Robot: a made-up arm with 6 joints.
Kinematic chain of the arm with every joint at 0, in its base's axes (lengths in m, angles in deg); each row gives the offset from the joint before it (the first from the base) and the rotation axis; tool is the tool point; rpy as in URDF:
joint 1: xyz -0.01 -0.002 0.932 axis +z
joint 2: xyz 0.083 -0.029 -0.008 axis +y
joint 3: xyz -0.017 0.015 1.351 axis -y
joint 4: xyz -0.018 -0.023 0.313 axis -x
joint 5: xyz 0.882 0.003 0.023 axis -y
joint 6: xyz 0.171 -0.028 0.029 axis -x
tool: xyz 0.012 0 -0.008 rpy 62.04 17.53 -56.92
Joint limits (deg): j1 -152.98..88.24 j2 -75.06..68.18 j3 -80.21..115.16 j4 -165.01..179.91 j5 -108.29..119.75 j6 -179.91..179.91
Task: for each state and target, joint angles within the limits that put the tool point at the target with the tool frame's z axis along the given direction. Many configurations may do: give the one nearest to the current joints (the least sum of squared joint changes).
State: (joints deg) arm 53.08 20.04 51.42 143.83 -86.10 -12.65
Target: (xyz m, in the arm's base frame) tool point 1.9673 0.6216 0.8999 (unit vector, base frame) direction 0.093 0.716 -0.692
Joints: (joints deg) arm 21.15 67.13 1.97 133.71 -108.29 15.95
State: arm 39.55 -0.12 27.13 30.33 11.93 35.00
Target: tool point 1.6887 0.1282 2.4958 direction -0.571 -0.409 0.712
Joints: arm 6.39 25.77 25.86 8.47 -4.67 16.94
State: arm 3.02 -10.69 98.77 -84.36 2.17 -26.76
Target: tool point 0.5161 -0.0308 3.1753 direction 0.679 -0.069 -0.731
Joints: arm 7.95 29.29 114.64 -84.15 5.57 -24.88
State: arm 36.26 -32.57 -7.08 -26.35 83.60 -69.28
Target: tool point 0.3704 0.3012 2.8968 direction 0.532 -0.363 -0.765
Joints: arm 47.80 -16.31 -4.92 -6.44 67.51 -52.55
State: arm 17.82 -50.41 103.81 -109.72 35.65 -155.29
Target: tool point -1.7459 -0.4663 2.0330 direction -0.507 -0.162 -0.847
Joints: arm 11.30 -45.88 115.04 -151.23 66.07 -170.72
